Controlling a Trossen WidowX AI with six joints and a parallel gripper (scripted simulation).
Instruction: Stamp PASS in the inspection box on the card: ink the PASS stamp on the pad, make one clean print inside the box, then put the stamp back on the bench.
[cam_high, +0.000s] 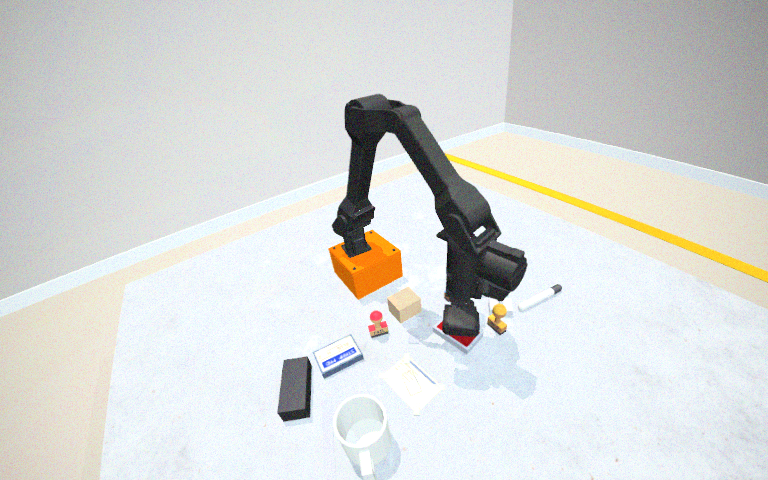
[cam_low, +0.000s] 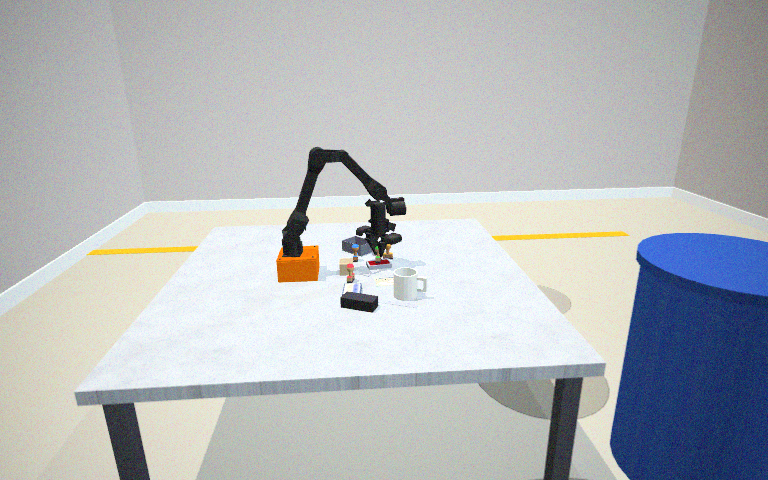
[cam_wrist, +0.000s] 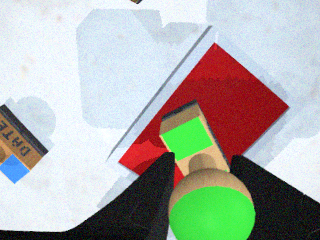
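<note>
Right now my gripper tip is 4 cm above the red ink pad. The rest, counted from my gripper tip: yellow-knobbed stamp (8 cm to the left, 3 cm ahead, 2 cm below); blue-knobbed stamp (9 cm behind, 6 cm to the left, 2 cm below); green-knobbed stamp (right at my gripper tip).
</note>
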